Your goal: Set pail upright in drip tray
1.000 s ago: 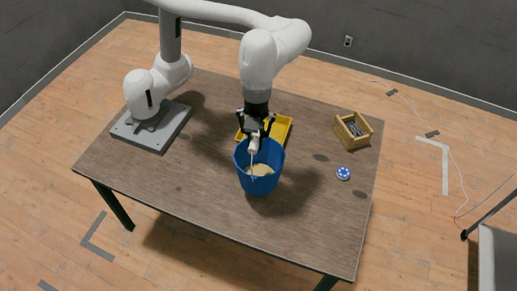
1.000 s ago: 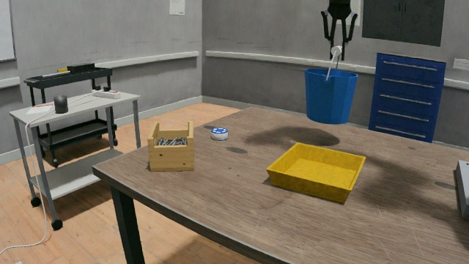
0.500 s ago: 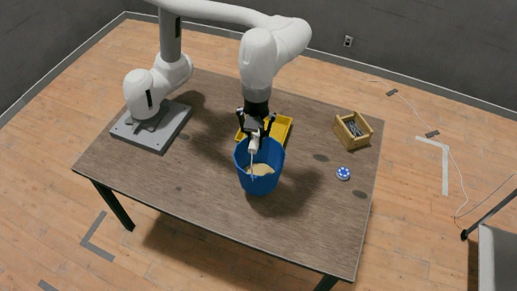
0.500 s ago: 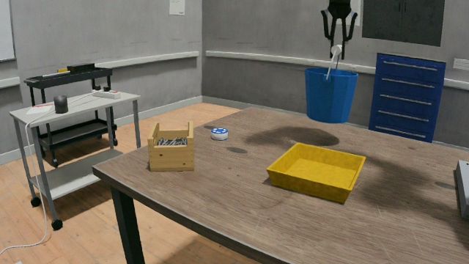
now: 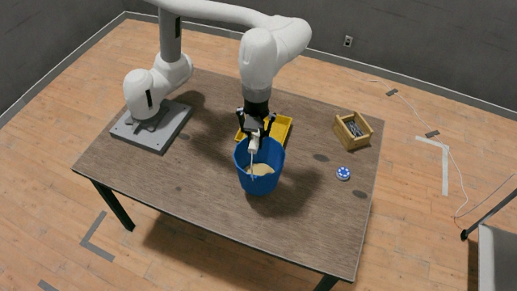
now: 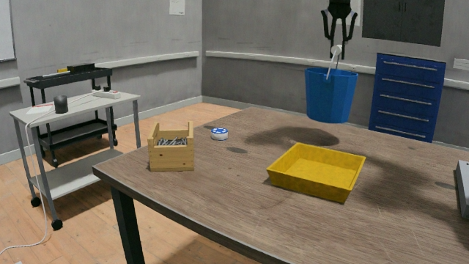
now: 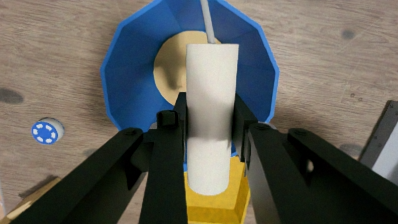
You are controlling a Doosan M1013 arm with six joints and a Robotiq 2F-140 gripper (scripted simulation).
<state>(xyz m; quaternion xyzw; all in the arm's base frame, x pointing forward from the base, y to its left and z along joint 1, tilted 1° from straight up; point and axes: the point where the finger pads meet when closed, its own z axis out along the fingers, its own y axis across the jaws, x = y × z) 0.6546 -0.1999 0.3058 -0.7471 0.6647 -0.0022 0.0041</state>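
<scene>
Right now my hand is 100 mm above the blue pail and 10 mm short of it. The rest, counted from my hand: yellow drip tray 330 mm below, 320 mm to the left, 60 mm behind; then white disc 360 mm ahead, 330 mm below, 200 mm to the left.
</scene>
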